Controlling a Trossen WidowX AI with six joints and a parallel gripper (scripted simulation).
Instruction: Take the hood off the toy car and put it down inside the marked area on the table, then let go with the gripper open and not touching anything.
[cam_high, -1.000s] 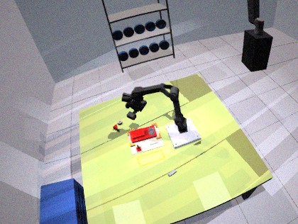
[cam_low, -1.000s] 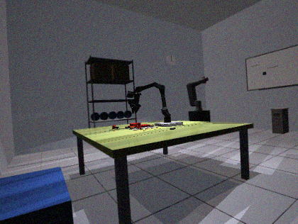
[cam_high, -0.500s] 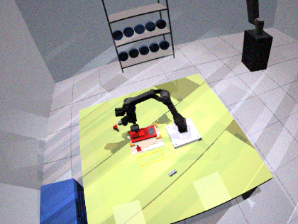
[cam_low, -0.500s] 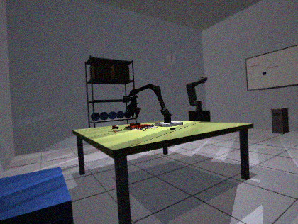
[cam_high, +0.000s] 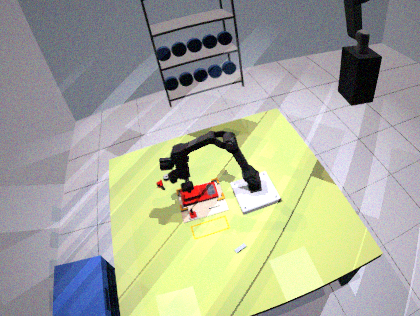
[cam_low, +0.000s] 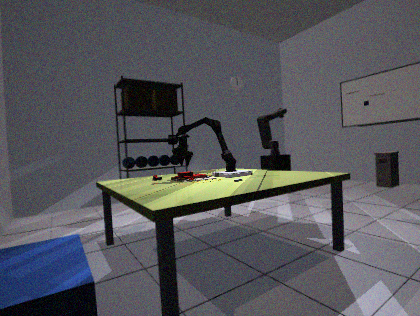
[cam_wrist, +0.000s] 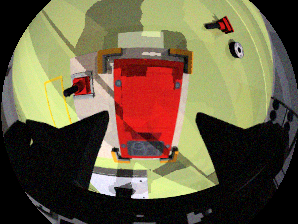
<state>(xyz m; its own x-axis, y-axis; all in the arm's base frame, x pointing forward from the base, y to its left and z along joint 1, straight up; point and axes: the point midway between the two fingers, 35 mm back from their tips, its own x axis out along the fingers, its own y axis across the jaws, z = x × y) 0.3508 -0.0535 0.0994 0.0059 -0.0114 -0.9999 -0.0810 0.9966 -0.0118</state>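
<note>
The red hood lies 5 cm below my gripper tip. The rest, counted from my gripper tip: wheel: 18 cm to the right, 14 cm ahead, 9 cm below.
</note>
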